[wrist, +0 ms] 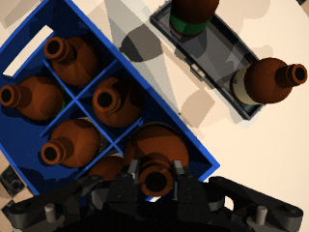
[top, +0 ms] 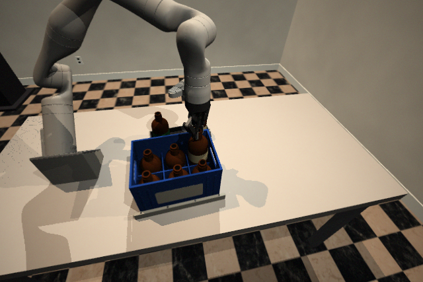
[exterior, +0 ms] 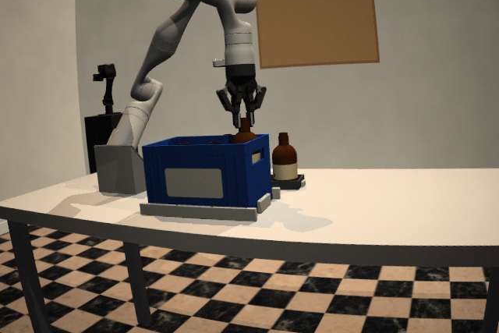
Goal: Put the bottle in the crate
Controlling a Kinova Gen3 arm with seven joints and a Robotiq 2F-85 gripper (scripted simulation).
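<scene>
Now: hand 8 cm past the crate, 5 cm to the left of it and 13 cm above it. Also, from my hand: dark tray (6 cm behind, 19 cm to the left, 20 cm below).
</scene>
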